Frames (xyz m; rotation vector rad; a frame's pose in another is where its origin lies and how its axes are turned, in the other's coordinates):
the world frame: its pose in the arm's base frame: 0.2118 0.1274 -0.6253 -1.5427 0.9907 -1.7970
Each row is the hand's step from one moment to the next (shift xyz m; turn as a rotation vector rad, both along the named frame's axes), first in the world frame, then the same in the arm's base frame.
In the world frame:
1: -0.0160 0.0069 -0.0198 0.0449 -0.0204 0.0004
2: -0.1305 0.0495 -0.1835 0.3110 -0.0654 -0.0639
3: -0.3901 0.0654 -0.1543 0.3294 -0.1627 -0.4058
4: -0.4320 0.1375 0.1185 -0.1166 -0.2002 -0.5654
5: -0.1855 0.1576 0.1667 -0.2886 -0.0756 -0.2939
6: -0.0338 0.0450 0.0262 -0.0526 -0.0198 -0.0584
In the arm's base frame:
1: -0.0170 0.0124 -0.0159 -0.0065 -0.0248 0.0422
2: -0.1599 0.1086 -0.1257 -0.1143 -0.2031 0.2253
3: -0.0864 0.3041 -0.2834 -0.4493 -0.1046 0.2947
4: 0.1859 0.2506 -0.3496 -0.5263 0.3037 0.0641
5: 0.1892 0.0321 -0.2241 -0.2350 0.3257 -0.1187
6: 0.0296 -0.0026 -0.0545 -0.0473 0.0636 -0.0170

